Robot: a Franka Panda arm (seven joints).
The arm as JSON. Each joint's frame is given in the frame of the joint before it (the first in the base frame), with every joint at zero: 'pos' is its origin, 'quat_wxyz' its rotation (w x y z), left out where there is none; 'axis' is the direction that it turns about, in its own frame. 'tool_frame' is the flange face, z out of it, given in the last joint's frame.
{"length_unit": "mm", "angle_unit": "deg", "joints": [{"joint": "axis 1", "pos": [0.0, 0.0, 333.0], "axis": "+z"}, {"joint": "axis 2", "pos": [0.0, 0.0, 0.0], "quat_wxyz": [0.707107, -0.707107, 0.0, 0.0], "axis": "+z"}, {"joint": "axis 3", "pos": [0.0, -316.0, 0.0], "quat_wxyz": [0.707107, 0.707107, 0.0, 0.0], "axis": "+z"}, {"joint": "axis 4", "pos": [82.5, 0.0, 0.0], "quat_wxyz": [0.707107, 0.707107, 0.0, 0.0], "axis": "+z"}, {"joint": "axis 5", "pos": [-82.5, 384.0, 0.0], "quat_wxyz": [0.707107, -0.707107, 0.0, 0.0], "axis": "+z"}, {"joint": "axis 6", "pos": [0.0, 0.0, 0.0], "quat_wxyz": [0.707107, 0.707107, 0.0, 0.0], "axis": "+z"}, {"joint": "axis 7", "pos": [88.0, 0.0, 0.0], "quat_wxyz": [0.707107, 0.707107, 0.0, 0.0], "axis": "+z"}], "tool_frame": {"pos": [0.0, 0.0, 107.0]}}
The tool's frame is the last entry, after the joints.
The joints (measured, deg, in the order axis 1, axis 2, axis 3, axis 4, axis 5, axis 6, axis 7), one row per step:
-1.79 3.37 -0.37 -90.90 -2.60 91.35 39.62
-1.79 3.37 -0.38 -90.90 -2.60 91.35 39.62
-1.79 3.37 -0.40 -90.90 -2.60 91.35 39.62
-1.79 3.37 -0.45 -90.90 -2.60 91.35 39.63
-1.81 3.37 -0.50 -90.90 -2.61 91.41 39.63
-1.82 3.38 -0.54 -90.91 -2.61 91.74 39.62
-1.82 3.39 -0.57 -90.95 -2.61 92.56 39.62
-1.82 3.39 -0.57 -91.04 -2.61 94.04 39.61
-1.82 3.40 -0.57 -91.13 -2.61 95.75 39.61
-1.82 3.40 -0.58 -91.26 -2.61 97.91 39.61
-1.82 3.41 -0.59 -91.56 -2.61 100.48 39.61
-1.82 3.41 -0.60 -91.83 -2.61 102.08 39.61
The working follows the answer.
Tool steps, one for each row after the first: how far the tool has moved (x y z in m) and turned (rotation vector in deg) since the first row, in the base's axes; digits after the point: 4 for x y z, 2 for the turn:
0.0000 -0.0001 0.0000 0.00 0.00 -0.01
0.0000 -0.0003 0.0000 0.00 0.00 -0.03
0.0000 -0.0008 0.0000 -0.01 0.00 -0.09
0.0000 -0.0015 0.0001 -0.02 -0.06 -0.16
0.0007 -0.0020 0.0004 -0.03 -0.37 -0.18
0.0023 -0.0023 0.0012 -0.06 -1.14 -0.17
0.0050 -0.0023 0.0026 -0.11 -2.52 -0.10
0.0081 -0.0023 0.0044 -0.17 -4.13 -0.02
0.0119 -0.0024 0.0068 -0.24 -6.16 0.07
0.0162 -0.0024 0.0084 -0.33 -8.41 0.18
0.0186 -0.0025 0.0089 -0.37 -9.74 0.24

Tool pose at each row, in the base's axes (x y z in m, rotation vector in deg; rounded; the steps above come from the unrounded poses):
0.5719 -0.0262 0.5860 165.02 -62.77 -2.97
0.5719 -0.0263 0.5860 165.02 -62.79 -2.97
0.5719 -0.0265 0.5861 165.00 -62.82 -2.97
0.5718 -0.0270 0.5861 164.97 -62.90 -2.97
0.5719 -0.0277 0.5861 164.94 -63.00 -2.88
0.5726 -0.0282 0.5864 165.02 -63.09 -2.43
0.5741 -0.0285 0.5872 165.26 -63.19 -1.30
0.5769 -0.0285 0.5887 165.70 -63.29 0.73
0.5800 -0.0285 0.5905 166.18 -63.40 3.10
0.5838 -0.0286 0.5928 166.74 -63.54 6.10
0.5880 -0.0286 0.5945 167.32 -63.67 9.47
0.5905 -0.0287 0.5950 167.63 -63.73 11.47

